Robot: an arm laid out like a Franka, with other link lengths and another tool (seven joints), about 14 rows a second.
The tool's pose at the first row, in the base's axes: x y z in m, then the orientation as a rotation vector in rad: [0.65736, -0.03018, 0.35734, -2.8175, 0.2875, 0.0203]
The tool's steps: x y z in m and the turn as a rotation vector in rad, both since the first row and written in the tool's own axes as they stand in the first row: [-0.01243, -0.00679, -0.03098, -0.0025, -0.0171, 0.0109]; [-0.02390, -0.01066, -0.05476, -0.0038, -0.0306, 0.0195]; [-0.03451, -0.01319, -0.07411, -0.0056, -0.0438, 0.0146]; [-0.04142, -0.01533, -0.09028, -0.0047, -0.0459, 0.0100]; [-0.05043, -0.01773, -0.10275, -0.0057, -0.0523, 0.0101]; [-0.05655, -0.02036, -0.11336, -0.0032, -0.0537, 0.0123]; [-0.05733, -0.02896, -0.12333, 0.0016, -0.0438, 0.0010]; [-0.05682, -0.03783, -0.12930, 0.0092, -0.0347, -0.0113]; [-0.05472, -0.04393, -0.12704, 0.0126, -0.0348, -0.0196]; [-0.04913, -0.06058, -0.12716, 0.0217, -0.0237, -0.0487]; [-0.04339, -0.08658, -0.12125, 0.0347, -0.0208, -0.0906]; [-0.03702, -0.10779, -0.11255, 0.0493, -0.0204, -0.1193]
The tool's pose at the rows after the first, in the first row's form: [0.64601, -0.03085, 0.38945, -2.8168, 0.2991, 0.0472]; [0.63514, -0.03224, 0.41378, -2.8154, 0.3082, 0.0683]; [0.62492, -0.03371, 0.43345, -2.8164, 0.2984, 0.0861]; [0.61830, -0.03528, 0.44980, -2.8160, 0.2913, 0.0878]; [0.60974, -0.03508, 0.46281, -2.8162, 0.2901, 0.0970]; [0.60409, -0.03467, 0.47398, -2.8132, 0.2927, 0.0991]; [0.60487, -0.02953, 0.48610, -2.8113, 0.2787, 0.0819]; [0.60703, -0.02318, 0.49444, -2.8064, 0.2630, 0.0651]; [0.61035, -0.01721, 0.49403, -2.8041, 0.2512, 0.0629]; [0.61914, -0.00281, 0.49892, -2.7997, 0.2124, 0.0395]; [0.63005, 0.02211, 0.50087, -2.7909, 0.1538, 0.0243]; [0.64067, 0.04329, 0.49869, -2.7785, 0.1133, 0.0154]
